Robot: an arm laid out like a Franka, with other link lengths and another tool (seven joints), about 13 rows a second.
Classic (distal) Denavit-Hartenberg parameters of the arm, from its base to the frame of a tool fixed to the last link. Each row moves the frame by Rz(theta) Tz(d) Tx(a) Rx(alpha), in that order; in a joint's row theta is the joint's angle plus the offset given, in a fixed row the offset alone. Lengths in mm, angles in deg.
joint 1: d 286.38; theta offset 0; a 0; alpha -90
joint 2: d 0; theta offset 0; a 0; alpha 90
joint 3: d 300.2; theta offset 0; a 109.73; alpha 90
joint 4: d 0; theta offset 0; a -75.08; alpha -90
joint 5: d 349.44; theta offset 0; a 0; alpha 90
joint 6: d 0; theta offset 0; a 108.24; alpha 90
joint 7: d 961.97; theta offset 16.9; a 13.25; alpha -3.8
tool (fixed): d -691.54; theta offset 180; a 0; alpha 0
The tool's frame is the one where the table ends.
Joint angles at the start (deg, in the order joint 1, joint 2, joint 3, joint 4, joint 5, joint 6, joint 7): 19.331, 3.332, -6.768, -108.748, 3.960, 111.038, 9.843
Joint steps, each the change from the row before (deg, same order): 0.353, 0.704, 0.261, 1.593, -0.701, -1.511, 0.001; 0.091, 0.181, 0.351, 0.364, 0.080, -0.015, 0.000; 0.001, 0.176, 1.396, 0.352, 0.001, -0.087, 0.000; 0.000, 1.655, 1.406, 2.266, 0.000, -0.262, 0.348; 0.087, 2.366, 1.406, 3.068, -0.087, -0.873, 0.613; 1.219, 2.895, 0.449, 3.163, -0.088, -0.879, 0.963; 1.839, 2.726, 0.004, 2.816, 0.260, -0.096, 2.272; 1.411, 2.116, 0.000, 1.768, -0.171, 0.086, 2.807
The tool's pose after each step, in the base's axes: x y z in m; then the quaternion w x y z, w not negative. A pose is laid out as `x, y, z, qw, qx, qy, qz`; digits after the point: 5 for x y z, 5 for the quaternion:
0.59024, 0.18612, 0.24796, 0.02536, -0.12703, -0.99144, 0.01643
0.59058, 0.19143, 0.24911, 0.02419, -0.12343, -0.99194, 0.01536
0.58715, 0.20621, 0.24997, 0.02364, -0.11129, -0.99340, 0.01466
0.59225, 0.22352, 0.25057, 0.02088, -0.10195, -0.99448, 0.01374
0.59759, 0.24210, 0.24837, 0.02239, -0.09361, -0.99525, 0.01468
0.60162, 0.26273, 0.24042, 0.02716, -0.08676, -0.99570, 0.01798
0.60616, 0.28684, 0.23278, 0.02855, -0.09098, -0.99529, 0.01746
0.60867, 0.30321, 0.22292, 0.03059, -0.10256, -0.99403, 0.02114

